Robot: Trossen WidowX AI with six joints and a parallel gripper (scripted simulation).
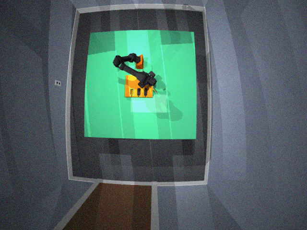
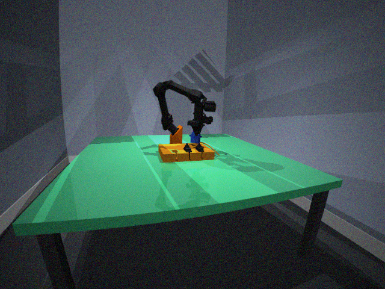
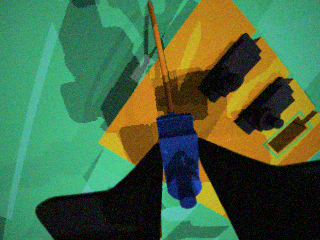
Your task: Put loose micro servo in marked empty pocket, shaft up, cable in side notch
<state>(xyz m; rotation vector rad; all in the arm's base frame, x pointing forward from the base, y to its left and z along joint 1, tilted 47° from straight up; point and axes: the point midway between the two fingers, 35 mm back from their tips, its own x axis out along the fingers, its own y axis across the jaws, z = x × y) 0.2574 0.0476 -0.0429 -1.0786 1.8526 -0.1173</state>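
My gripper tip is 90 mm to the left of the orange deck, 90 mm above it and 30 mm past it.
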